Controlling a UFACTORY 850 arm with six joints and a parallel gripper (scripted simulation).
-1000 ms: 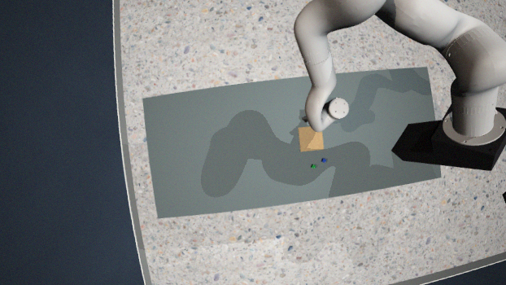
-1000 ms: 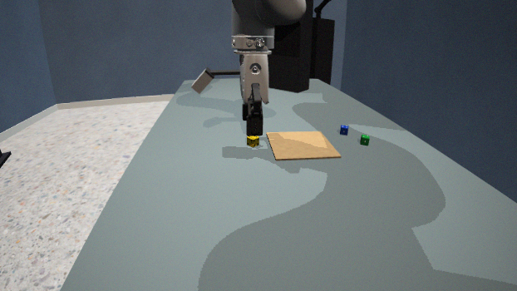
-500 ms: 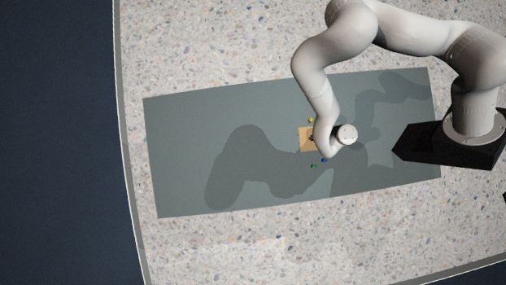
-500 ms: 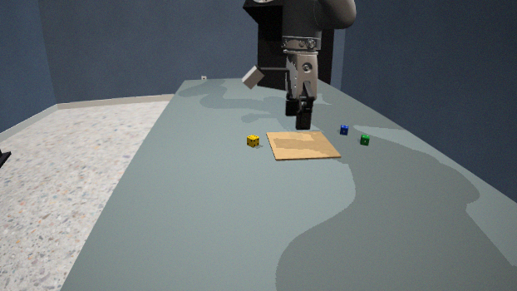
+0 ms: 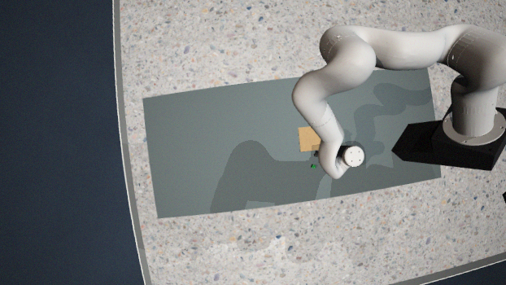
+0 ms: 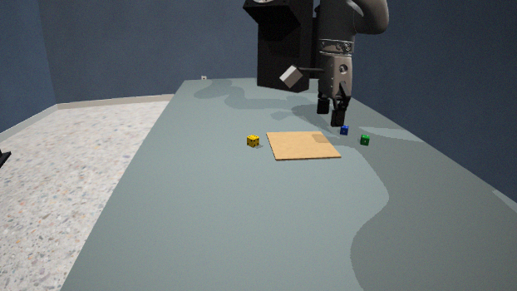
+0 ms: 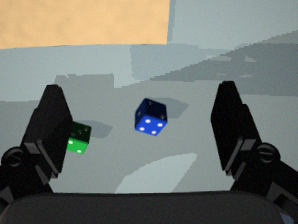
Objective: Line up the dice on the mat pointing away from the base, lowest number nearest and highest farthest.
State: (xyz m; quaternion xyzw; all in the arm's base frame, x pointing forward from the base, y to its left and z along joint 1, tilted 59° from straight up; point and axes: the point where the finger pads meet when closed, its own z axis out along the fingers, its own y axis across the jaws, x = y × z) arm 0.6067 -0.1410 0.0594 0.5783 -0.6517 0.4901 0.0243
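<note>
The blue die is 50 mm to the left of my hand, 40 mm below it and 10 mm ahead of it. From my hand the other things lie so: tan mat 100 mm to the right, 50 mm below, 10 mm ahead; yellow die 190 mm to the right, 40 mm below, 40 mm behind; green die 90 mm ahead, 50 mm to the left, 40 mm below.
</note>
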